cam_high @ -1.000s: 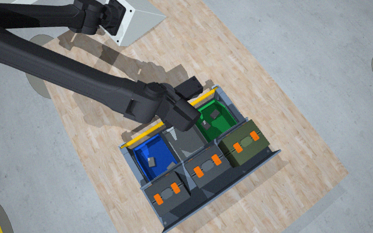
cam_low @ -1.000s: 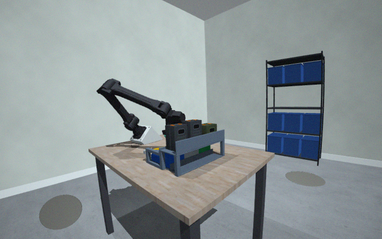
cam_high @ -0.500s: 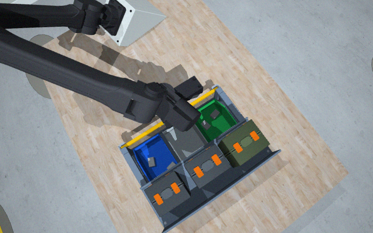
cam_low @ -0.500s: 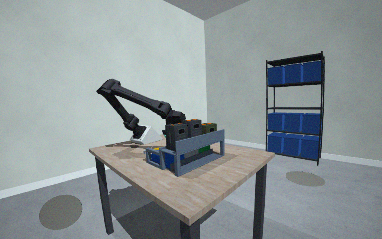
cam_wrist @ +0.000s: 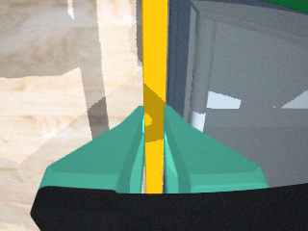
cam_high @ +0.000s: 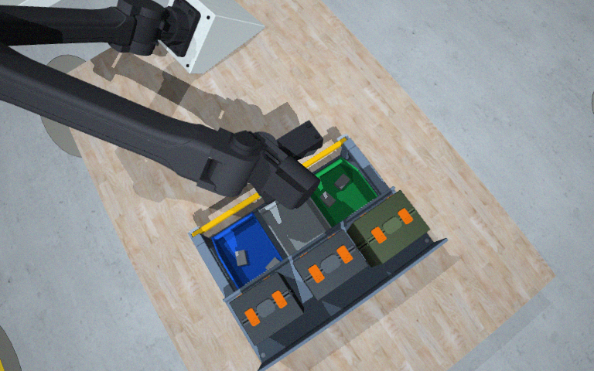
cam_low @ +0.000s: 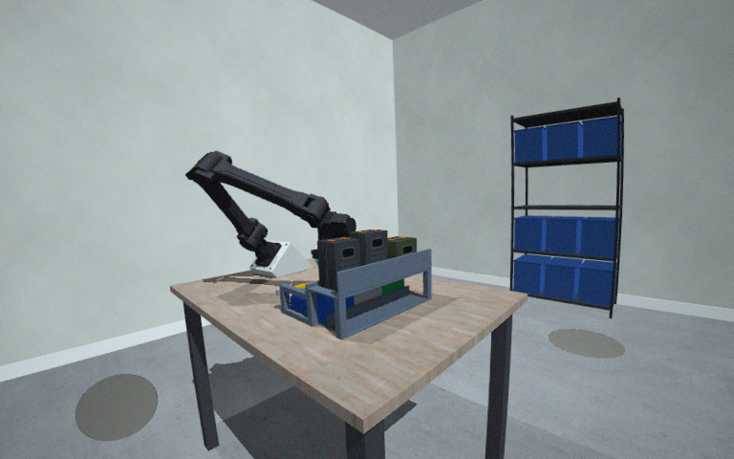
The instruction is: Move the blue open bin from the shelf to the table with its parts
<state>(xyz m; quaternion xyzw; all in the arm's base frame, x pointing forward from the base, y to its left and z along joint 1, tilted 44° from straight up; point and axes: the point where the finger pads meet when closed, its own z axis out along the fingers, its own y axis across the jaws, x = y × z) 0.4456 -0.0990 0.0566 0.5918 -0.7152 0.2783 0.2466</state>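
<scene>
Now: the grey bin 110 mm ahead of my hand, 20 mm to the right of it and 20 mm below it. Round my hand: blue open bin: 130 mm to the right, 80 mm ahead, 20 mm below; then green bin: 130 mm ahead, 90 mm to the left, 20 mm below; then yellow rod: 10 mm below.
</scene>
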